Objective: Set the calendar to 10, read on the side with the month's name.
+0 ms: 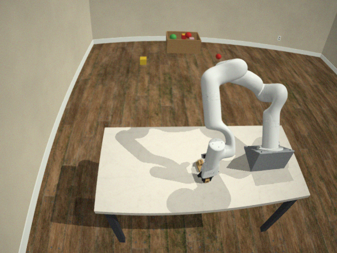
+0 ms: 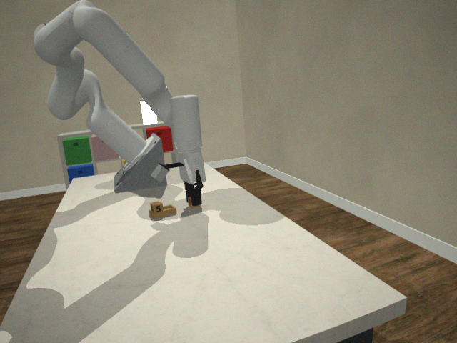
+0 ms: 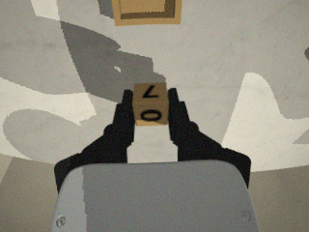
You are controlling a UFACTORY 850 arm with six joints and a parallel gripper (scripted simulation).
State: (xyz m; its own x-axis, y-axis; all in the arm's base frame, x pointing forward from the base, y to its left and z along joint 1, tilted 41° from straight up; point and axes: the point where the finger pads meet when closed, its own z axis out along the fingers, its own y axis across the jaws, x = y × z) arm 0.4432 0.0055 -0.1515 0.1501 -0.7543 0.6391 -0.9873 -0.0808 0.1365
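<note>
My hand is 1 cm above the cube. The rest, counted from my hand: wooden tray (11 cm to the right, 2 cm below, 1 cm ahead).
</note>
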